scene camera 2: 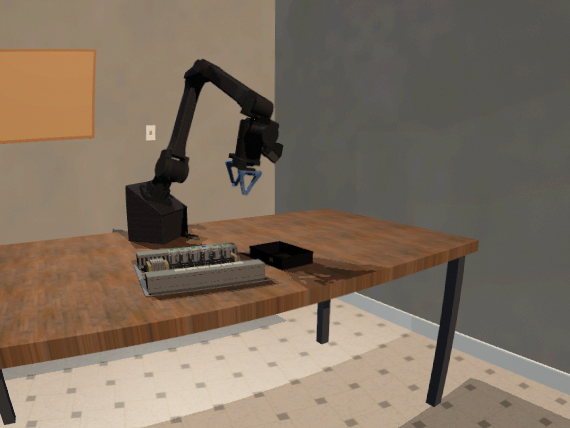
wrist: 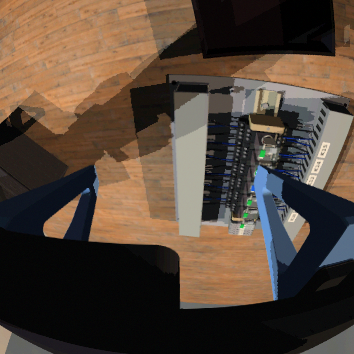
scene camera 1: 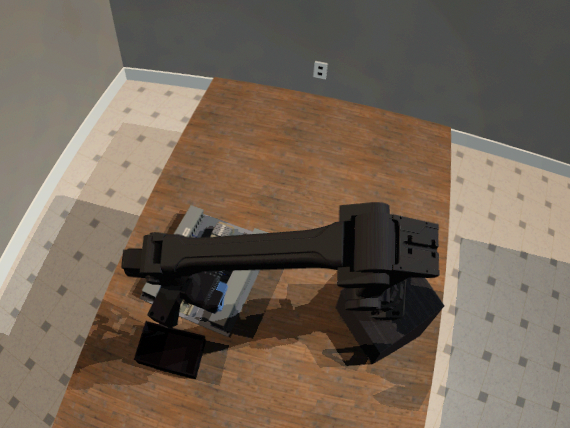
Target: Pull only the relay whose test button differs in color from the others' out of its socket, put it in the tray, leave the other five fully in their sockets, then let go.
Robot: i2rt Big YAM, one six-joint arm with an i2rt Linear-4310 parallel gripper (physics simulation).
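Pixels of known places: gripper, fingertip midpoint: (scene camera 2: 239, 190) (wrist: 175, 173) (scene camera 1: 202, 301); arm's base, origin of the base link: (scene camera 2: 154, 196) (scene camera 1: 388, 293).
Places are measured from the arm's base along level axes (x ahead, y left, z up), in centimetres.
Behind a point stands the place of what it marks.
Observation:
Six relays stand in a row in their sockets on the grey panel (scene camera 1: 243, 295) @(x 35.4, y 2.5, z -15.3 cm) (scene camera 2: 205, 278) (wrist: 190, 165). The relay with the blue button (scene camera 2: 203, 247) @(x 47.8, y 0.0, z -8.7 cm) (wrist: 253, 188) @(x 46.9, y 0.4, z -8.6 cm) is third from the tray end; the others have green buttons. In the wrist view the right finger partly covers the row beside the blue button. The black tray (scene camera 1: 200, 356) @(x 40.8, y 22.8, z -14.1 cm) (scene camera 2: 296, 260) @(x 56.8, y 23.7, z -13.7 cm) (wrist: 270, 53) @(x 48.8, y 18.1, z -12.1 cm) stands beside the panel's end and looks empty. My gripper (scene camera 2: 240, 189) @(x 40.2, y 15.0, z 4.7 cm) (wrist: 175, 173) @(x 40.2, y 15.0, z 4.7 cm) is open and empty, high above the table. In scene camera 1 the arm hides most of the relay row.
Raised grey wire ducts run along both long sides of the panel, one with white labels (wrist: 316, 164) @(x 56.9, y 2.6, z -11.3 cm). A tan end block (wrist: 267, 123) @(x 48.6, y 8.8, z -12.1 cm) stands at the tray end of the relay row. The arm's black base (scene camera 1: 385, 325) @(x -1.1, y 7.3, z -2.7 cm) (scene camera 2: 155, 215) @(x 9.1, y -2.5, z -5.5 cm) stands on the wooden table (scene camera 1: 310, 165) @(x 28.1, y -46.0, z -15.6 cm) (scene camera 2: 350, 235) @(x 36.0, y 63.4, z -15.6 cm).

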